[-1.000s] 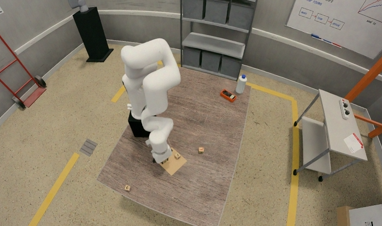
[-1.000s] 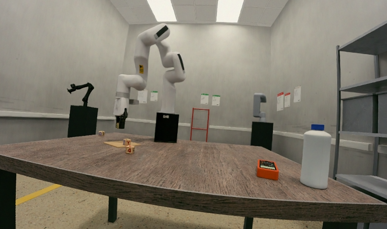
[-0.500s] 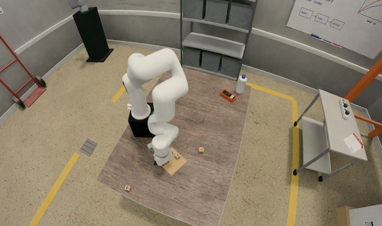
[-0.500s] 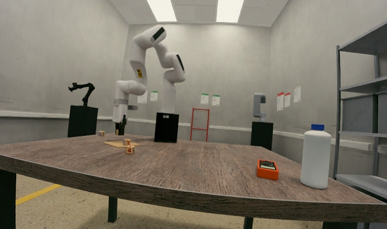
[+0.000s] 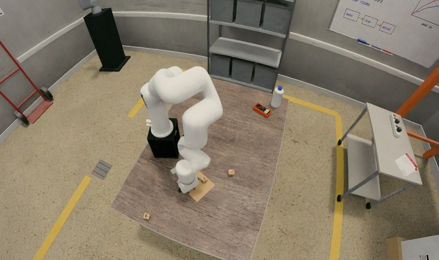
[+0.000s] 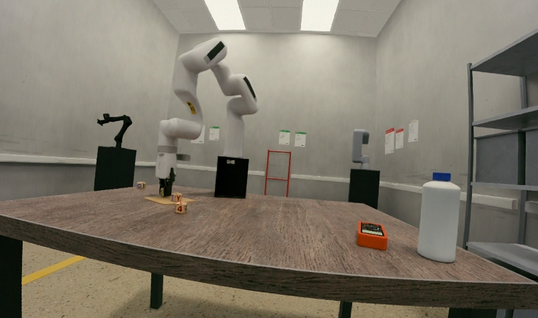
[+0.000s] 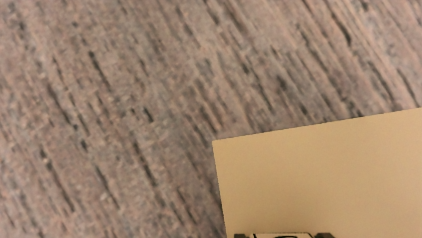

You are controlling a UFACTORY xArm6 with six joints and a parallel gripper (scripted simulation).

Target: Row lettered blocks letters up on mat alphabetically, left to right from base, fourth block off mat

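Right now my hand is 30 mm short of the tan mat, 30 mm to the right of it and 30 mm above it. Round my hand: white bottle: 480 mm ahead, 740 mm to the left, 50 mm above.
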